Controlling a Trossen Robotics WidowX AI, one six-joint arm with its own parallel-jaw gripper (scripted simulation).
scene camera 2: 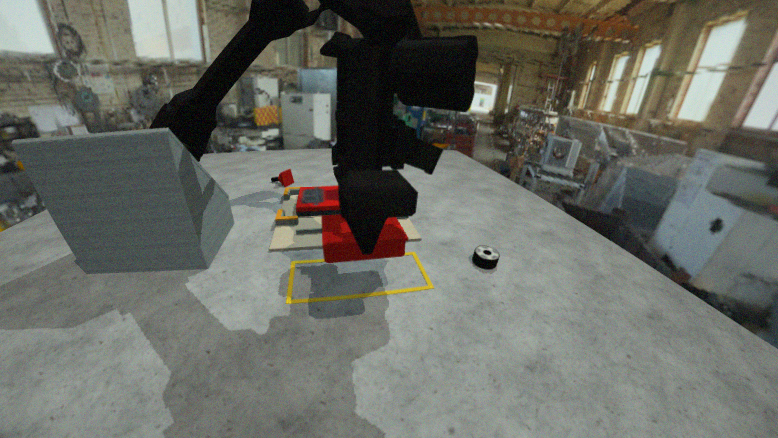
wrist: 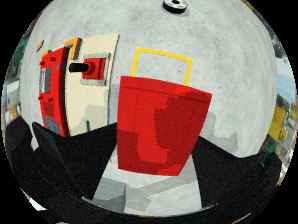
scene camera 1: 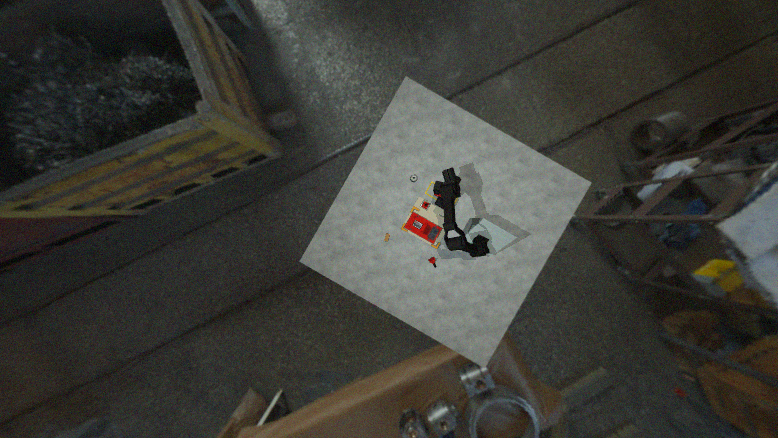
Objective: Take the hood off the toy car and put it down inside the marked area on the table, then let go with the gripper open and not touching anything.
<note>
My gripper (scene camera 2: pixel 361 236) carries a hood (scene camera 2: pixel 339 245). Further things: a red toy car (wrist: pixel 52 104).
The hood shows as well in the wrist view (wrist: pixel 158 124). My gripper shows as well in the wrist view (wrist: pixel 157 132).
</note>
